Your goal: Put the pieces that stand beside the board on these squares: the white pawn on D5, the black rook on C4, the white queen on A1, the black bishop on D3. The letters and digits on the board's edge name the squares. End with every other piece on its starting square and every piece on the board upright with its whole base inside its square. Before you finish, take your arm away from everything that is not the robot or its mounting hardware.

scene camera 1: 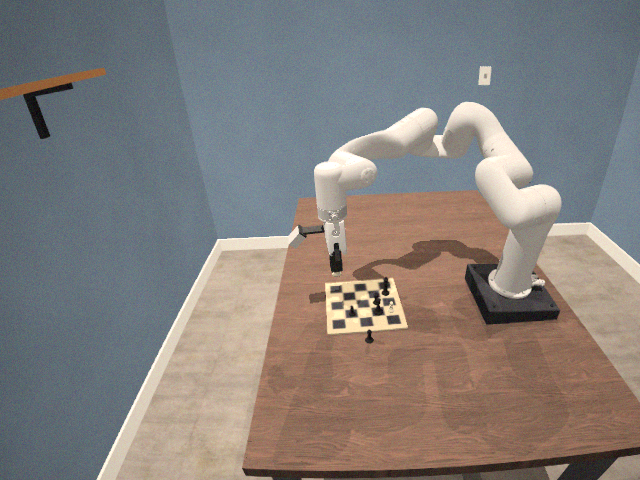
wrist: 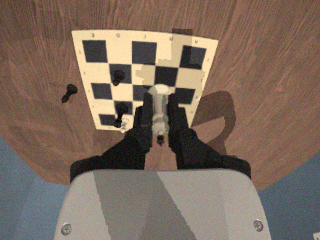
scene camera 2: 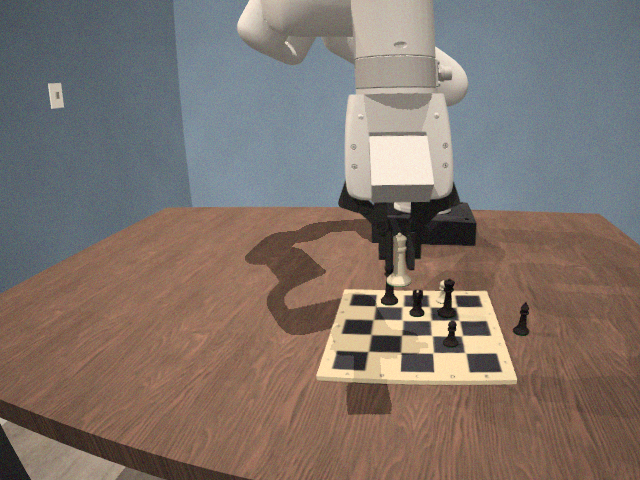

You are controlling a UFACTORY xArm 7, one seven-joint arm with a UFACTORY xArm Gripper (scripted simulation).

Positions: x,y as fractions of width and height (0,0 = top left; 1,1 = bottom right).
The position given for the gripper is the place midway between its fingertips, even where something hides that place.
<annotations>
gripper: scene camera 1 0.53,0.56; wrist 0.50,0.44; scene camera 2 0.62,0.55
chessboard: scene camera 1 0.53,0.62; wrist 0.57,0.26; scene camera 2 0.58,0.71
</annotations>
